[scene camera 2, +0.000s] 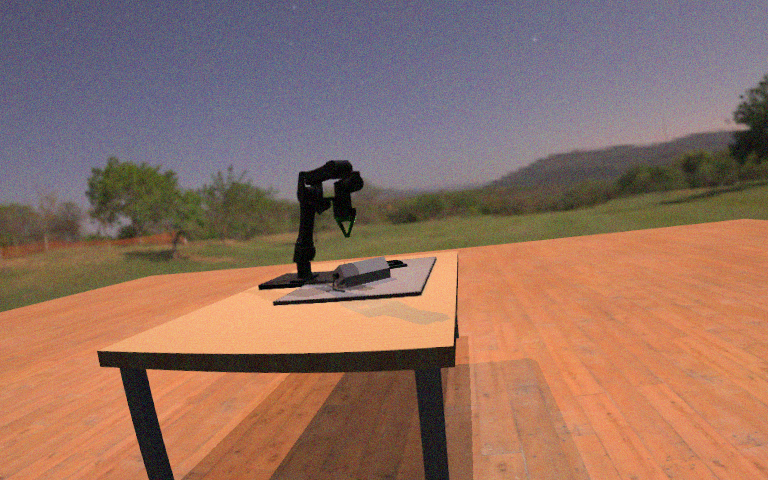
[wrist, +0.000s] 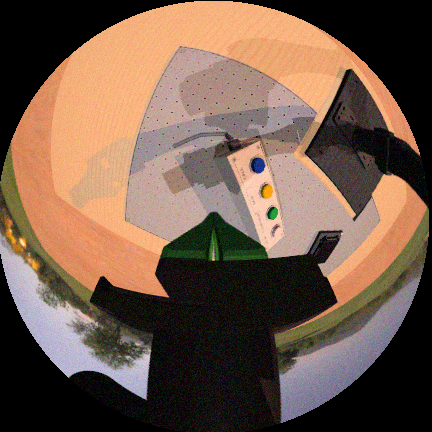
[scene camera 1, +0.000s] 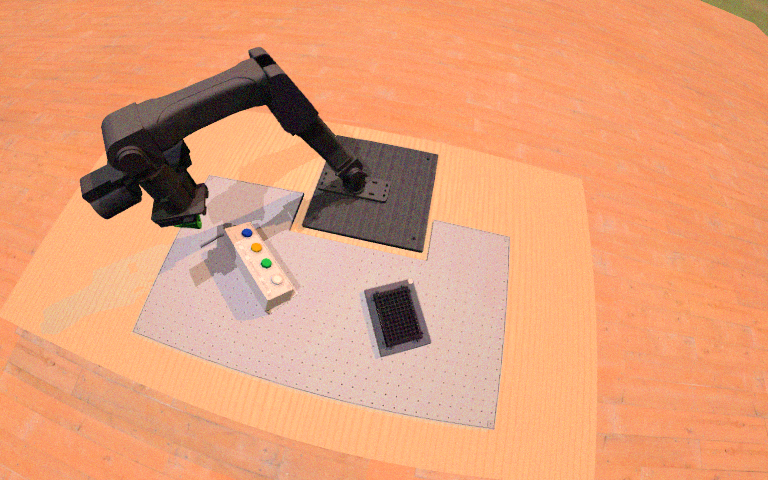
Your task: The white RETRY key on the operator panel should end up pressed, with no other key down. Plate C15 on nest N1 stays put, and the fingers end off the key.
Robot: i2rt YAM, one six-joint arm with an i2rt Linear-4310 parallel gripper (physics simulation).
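Frame: origin at the arm's base, x back, y right, z up, level; millimetres.
Where they show: gripper, fingertip midpoint: (scene camera 2: 347, 237) (wrist: 213, 217) (scene camera 1: 200, 226); arm's base at its link origin: (scene camera 2: 305, 279) (wrist: 356, 137) (scene camera 1: 354, 186).
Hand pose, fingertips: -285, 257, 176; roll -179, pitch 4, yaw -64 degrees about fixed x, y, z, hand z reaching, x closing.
Observation:
Things, the pixels of their top centre, and the offset from my fingertips, as dx, dy, dz. "spot": a spot on its surface instead. Level surfaces: height alone.
- operator panel at its top centre: (wrist: 260, 211) (scene camera 1: 250, 258) (scene camera 2: 359, 260) -13, -90, -96
- white RETRY key at its top centre: (wrist: 277, 234) (scene camera 1: 275, 278) -43, -163, -105
- dark plate C15 at its top centre: (scene camera 1: 398, 315) (wrist: 324, 252) -47, -449, -154
- nest N1 at a spot on its surface: (scene camera 1: 403, 347) spot: -115, -477, -168
- grey perforated board at its surface level: dz -180
- short cable at a spot on its surface: (wrist: 202, 134) spot: +50, +61, -173
- wooden table at its surface level: dz -193
The operator panel (scene camera 1: 279, 300) (scene camera 2: 365, 272) (wrist: 248, 186) is a pale sloped box with a row of round keys: blue (scene camera 1: 246, 232) (wrist: 258, 165), orange (scene camera 1: 256, 247) (wrist: 267, 191), green (scene camera 1: 266, 263) (wrist: 272, 213) and the white RETRY key (scene camera 1: 276, 279) (wrist: 276, 230) at the far end from the cable. How deep each key sits cannot be told. My gripper (scene camera 1: 189, 224) (scene camera 2: 347, 235) (wrist: 213, 217) is shut and empty, its green fingertips high above the board and off the keys. The dark plate C15 (scene camera 1: 398, 315) (wrist: 327, 246) sits on nest N1 (scene camera 1: 403, 347).
A grey perforated board (scene camera 1: 317, 350) (scene camera 2: 404, 285) (wrist: 165, 115) carries the panel and the nest. The arm's black base plate (scene camera 1: 396, 209) (wrist: 345, 175) adjoins it. A short cable (scene camera 1: 212, 241) (wrist: 202, 134) leaves the panel's blue-key end. The wooden table (scene camera 1: 543, 339) (scene camera 2: 254, 333) lies beneath.

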